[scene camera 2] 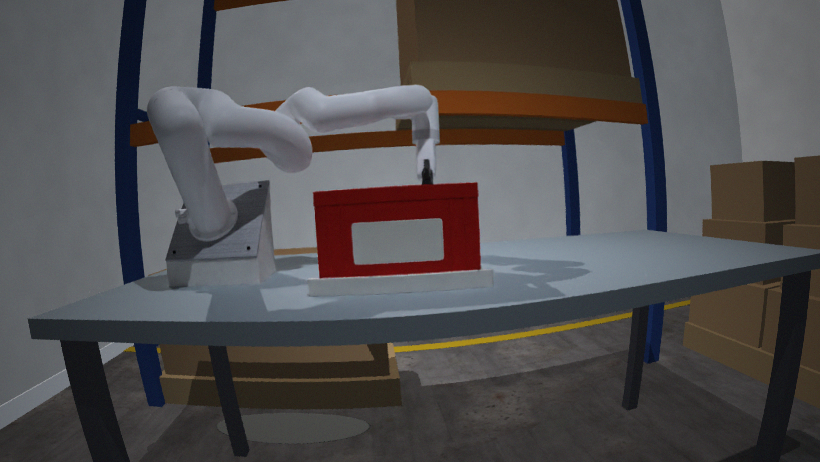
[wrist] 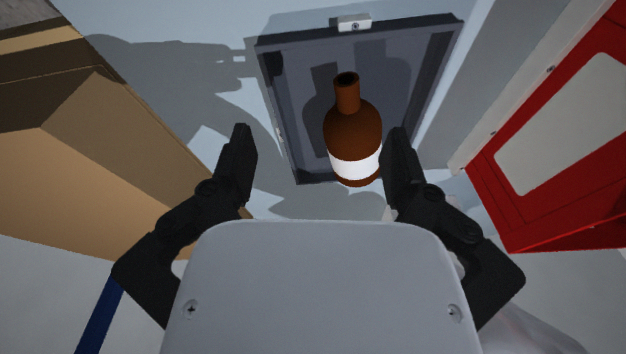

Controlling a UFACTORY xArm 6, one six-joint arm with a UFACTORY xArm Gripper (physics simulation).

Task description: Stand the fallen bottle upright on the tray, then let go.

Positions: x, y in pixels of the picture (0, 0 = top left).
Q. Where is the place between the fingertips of the gripper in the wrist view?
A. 319, 141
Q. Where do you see a brown bottle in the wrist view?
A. At 352, 129
